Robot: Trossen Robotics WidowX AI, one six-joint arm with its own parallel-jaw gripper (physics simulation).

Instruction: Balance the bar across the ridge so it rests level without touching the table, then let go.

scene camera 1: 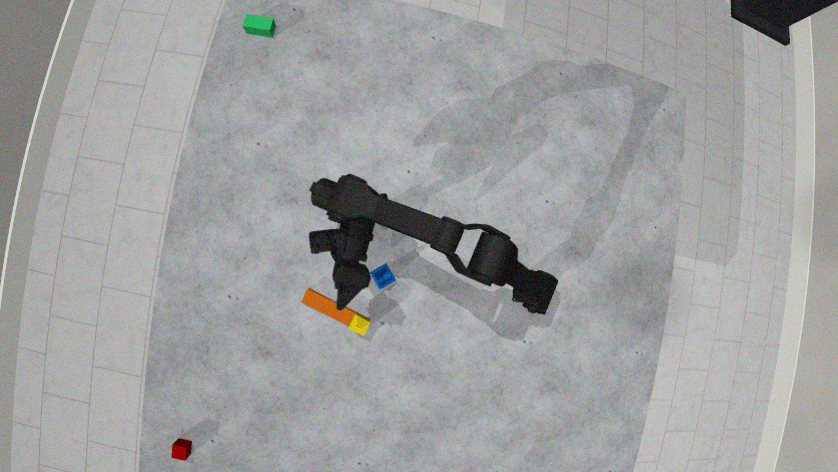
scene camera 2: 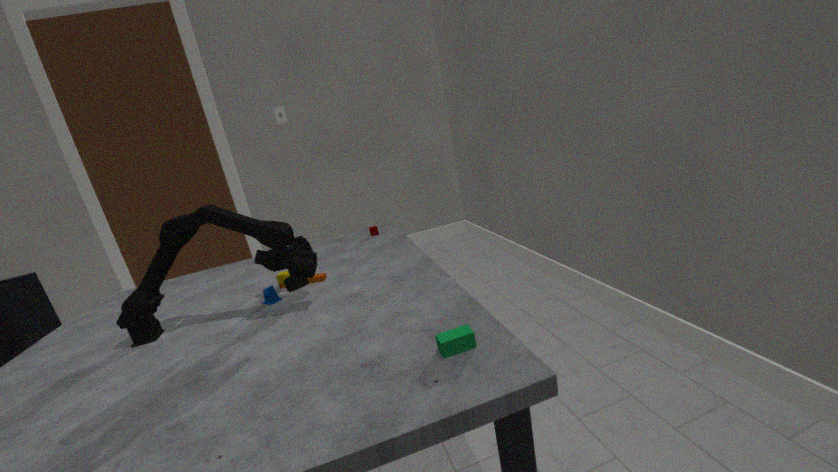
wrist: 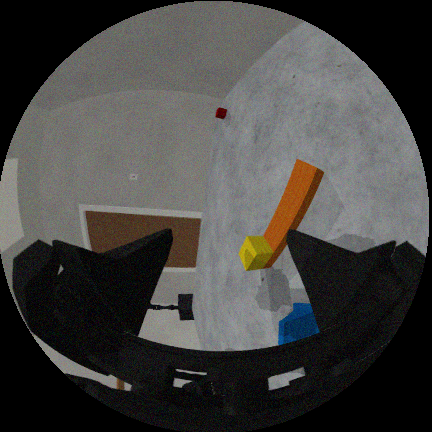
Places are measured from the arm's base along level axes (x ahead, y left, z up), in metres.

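Pixels of known places: gripper, fingertip midpoint: [scene camera 1: 338,298] [wrist: 231,235]; arm's base, origin of the base link: [scene camera 2: 148,338].
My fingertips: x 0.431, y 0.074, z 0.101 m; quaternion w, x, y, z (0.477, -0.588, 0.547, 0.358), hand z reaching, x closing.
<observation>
For each thing: its top centre in the pictures, then the offset to it from my fingertips. Level surfaces: height alone.
- orange bar, middle of its top: [wrist: 263,218] [scene camera 1: 334,313] [scene camera 2: 299,270] 0.004 m ahead, 0.039 m left, 0.056 m down
- yellow block, middle of its top: [wrist: 246,253] [scene camera 1: 359,325] [scene camera 2: 283,273] 0.052 m back, 0.057 m left, 0.056 m down
- small blue ridge, middle of its top: [wrist: 283,332] [scene camera 1: 384,277] [scene camera 2: 268,289] 0.087 m back, 0.052 m right, 0.059 m down
- green block, middle of its top: [scene camera 2: 454,333] [scene camera 1: 257,21] 0.309 m ahead, 0.574 m right, 0.068 m down
- grey table, its level: 0.101 m down
- red cube, middle of its top: [scene camera 1: 178,452] [wrist: 216,111] [scene camera 2: 373,227] 0.309 m ahead, 0.426 m left, 0.068 m down
The orange bar [scene camera 1: 328,306] [scene camera 2: 317,277] [wrist: 295,200] appears to lie on the table, with a yellow block [scene camera 1: 359,324] [scene camera 2: 283,277] [wrist: 256,253] on one end. The small blue ridge [scene camera 1: 383,276] [scene camera 2: 270,295] [wrist: 298,325] stands apart from the bar, beside its yellow-block end; the bar is not across it. My gripper [scene camera 1: 341,303] [scene camera 2: 297,283] [wrist: 231,235] is open and empty. It is at the bar's side, near its middle in the first scene view. One finger hides part of the ridge in the wrist view. Whether a finger touches the bar cannot be told.
A green block [scene camera 1: 258,25] [scene camera 2: 455,341] lies near a far corner of the grey table [scene camera 1: 469,381] [scene camera 2: 328,375] [wrist: 350,125]. A red cube [scene camera 1: 181,449] [scene camera 2: 373,231] [wrist: 221,113] lies near another corner. The arm stretches over the table close to the ridge.
</observation>
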